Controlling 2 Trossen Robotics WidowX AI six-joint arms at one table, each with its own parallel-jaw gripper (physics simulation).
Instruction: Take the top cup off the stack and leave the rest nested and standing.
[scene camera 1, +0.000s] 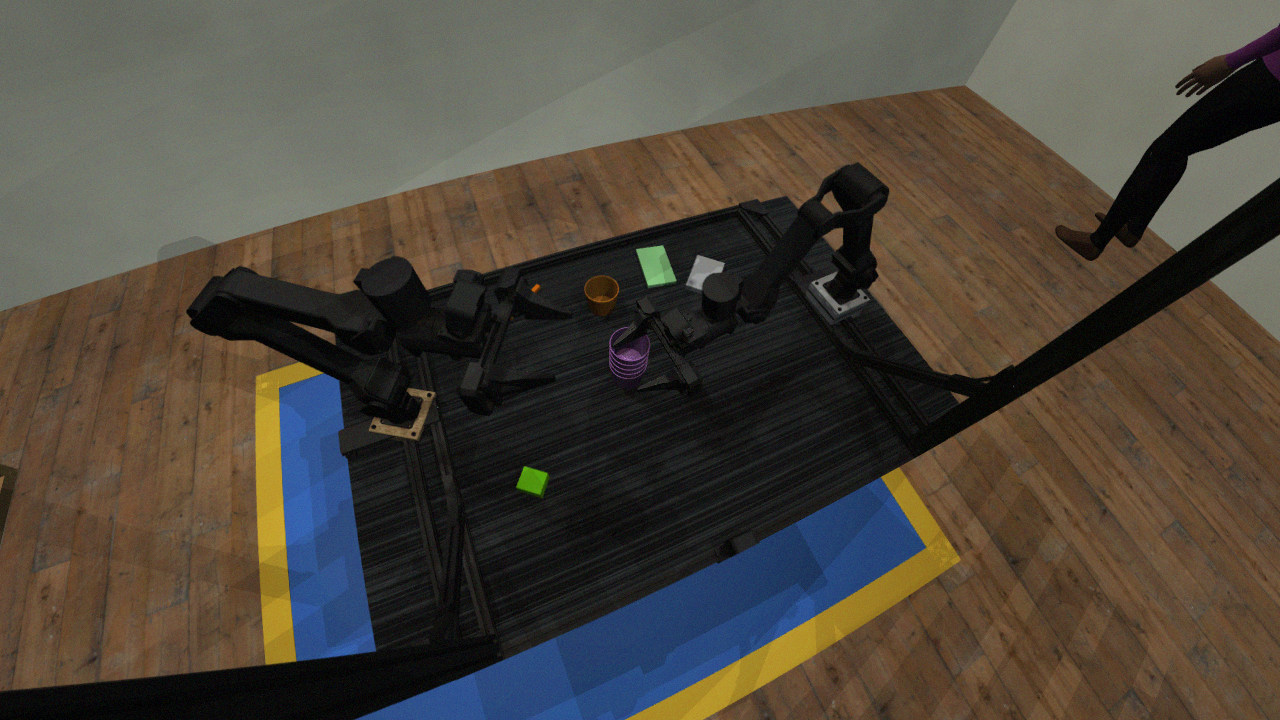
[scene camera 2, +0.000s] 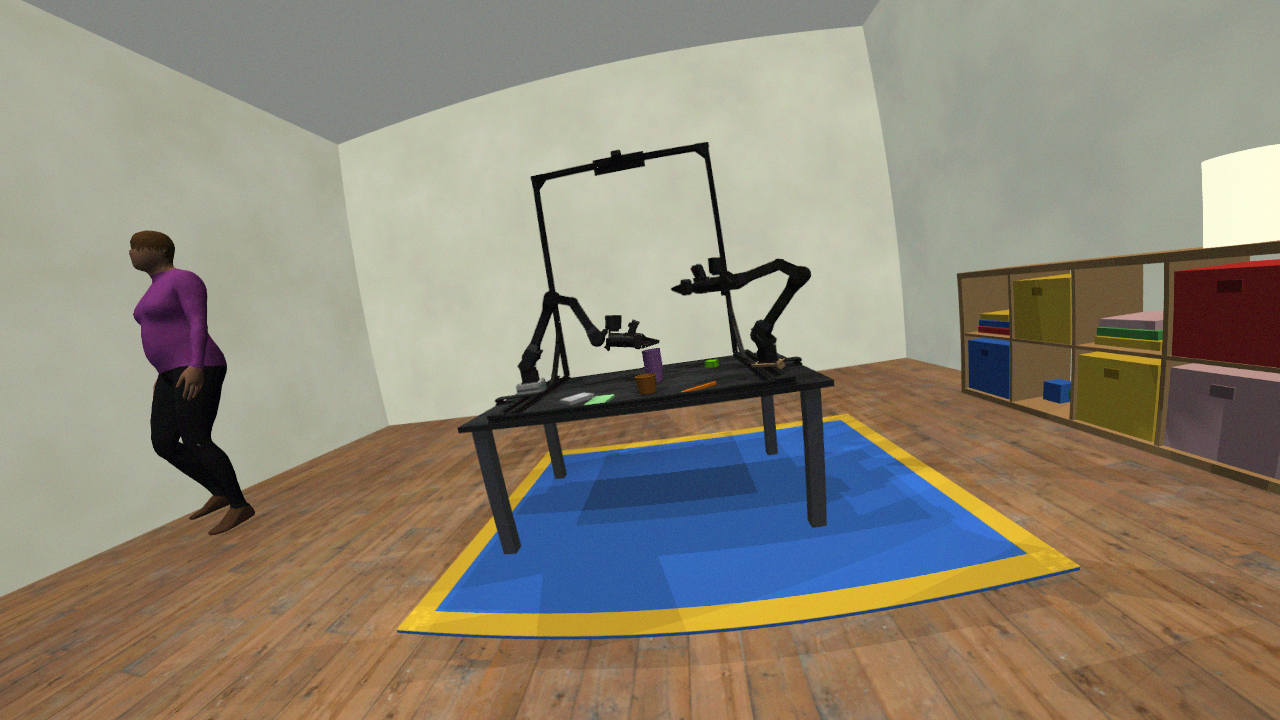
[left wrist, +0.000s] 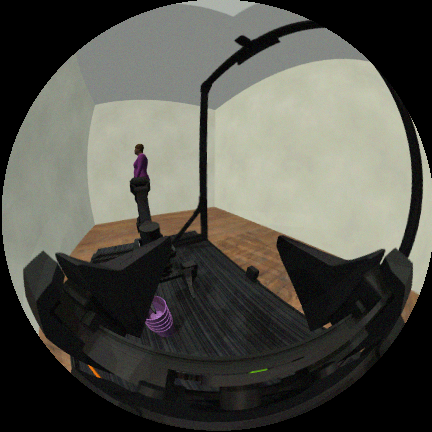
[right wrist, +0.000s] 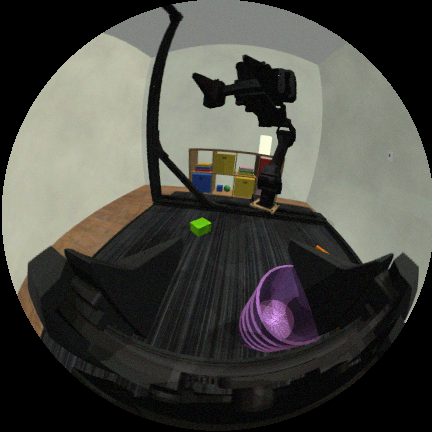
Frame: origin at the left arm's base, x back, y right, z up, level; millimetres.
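Seen in the pictures: left gripper, between the fingertips: (scene camera 1: 564, 345) (scene camera 2: 676, 288) (left wrist: 224, 241) (right wrist: 214, 64); right gripper, between the fingertips: (scene camera 1: 624, 368) (scene camera 2: 659, 341) (left wrist: 175, 306) (right wrist: 237, 244); left arm's base, origin of its link: (scene camera 1: 402, 410) (scene camera 2: 768, 361) (right wrist: 265, 203); right arm's base, origin of its link: (scene camera 1: 841, 290) (scene camera 2: 530, 382).
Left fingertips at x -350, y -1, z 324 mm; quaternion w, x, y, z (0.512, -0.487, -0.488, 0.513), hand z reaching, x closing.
Pixels of each thing's top centre, then the offset from my left fingertips to it.
- orange cup, centre of its top: (scene camera 1: 600, 289) (scene camera 2: 646, 375) dx +23, dy -330, dz -292 mm
- green block, centre of its top: (scene camera 1: 532, 480) (right wrist: 200, 222) (scene camera 2: 711, 360) dx +70, dy +88, dz -325 mm
- light green pad, centre of its top: (scene camera 1: 655, 264) (scene camera 2: 599, 399) dx -86, dy -471, dz -343 mm
- white item, centre of its top: (scene camera 1: 705, 273) (scene camera 2: 576, 396) dx -208, dy -461, dz -338 mm
- orange stick, centre of its top: (scene camera 2: 698, 386) dx +204, dy -294, dz -343 mm
A stack of several nested purple cups (scene camera 1: 628, 361) (scene camera 2: 653, 364) (left wrist: 161, 321) (right wrist: 272, 320) stands upright on the table, mouths up, rims close together. My right gripper (scene camera 1: 629, 367) (scene camera 2: 656, 341) (right wrist: 237, 244) is open and empty at the stack's top. In scene camera 1 one finger crosses the top cup's mouth and the other is off the stack's lower right side; in the right wrist view the right-hand finger hides part of the mouth. Whether a finger touches the cup cannot be told. My left gripper (scene camera 1: 562, 347) (scene camera 2: 675, 288) (left wrist: 224, 241) is open and empty, high above the table.
An orange cup (scene camera 1: 601, 293) (scene camera 2: 645, 384) stands near the stack. A green block (scene camera 1: 532, 481) (scene camera 2: 711, 363) (right wrist: 200, 226), a light green pad (scene camera 1: 656, 265) (scene camera 2: 604, 399), a white item (scene camera 1: 705, 272) (scene camera 2: 577, 398) and an orange stick (scene camera 2: 699, 386) (left wrist: 94, 371) lie on the table.
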